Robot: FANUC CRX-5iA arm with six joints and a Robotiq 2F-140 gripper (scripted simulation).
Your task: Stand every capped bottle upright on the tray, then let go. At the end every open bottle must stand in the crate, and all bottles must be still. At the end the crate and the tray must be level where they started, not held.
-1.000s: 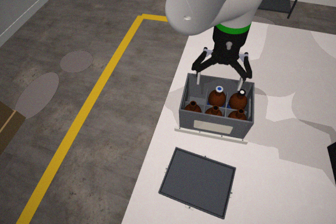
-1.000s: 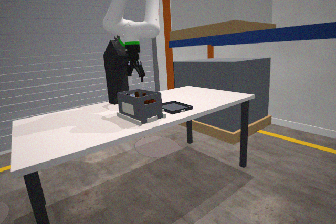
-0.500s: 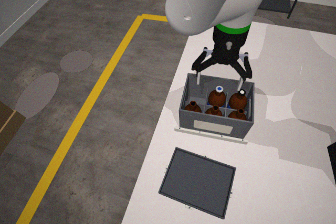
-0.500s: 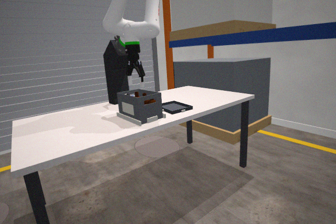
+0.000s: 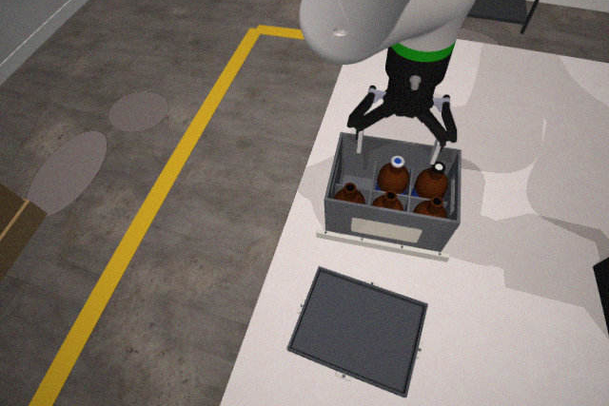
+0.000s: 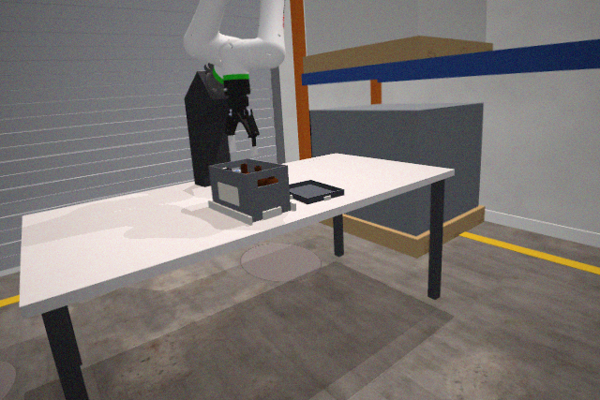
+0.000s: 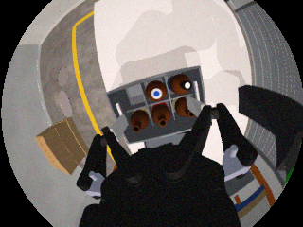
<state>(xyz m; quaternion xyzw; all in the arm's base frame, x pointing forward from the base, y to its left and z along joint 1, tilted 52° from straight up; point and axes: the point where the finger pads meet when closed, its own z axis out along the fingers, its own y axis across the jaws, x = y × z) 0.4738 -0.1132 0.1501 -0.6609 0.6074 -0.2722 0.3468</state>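
Now: hand 1 cm past the grey crate, 1 cm to the right of it and 15 cm above it. Round my hand: flat tray 4 cm behind, 31 cm to the left, 22 cm below.
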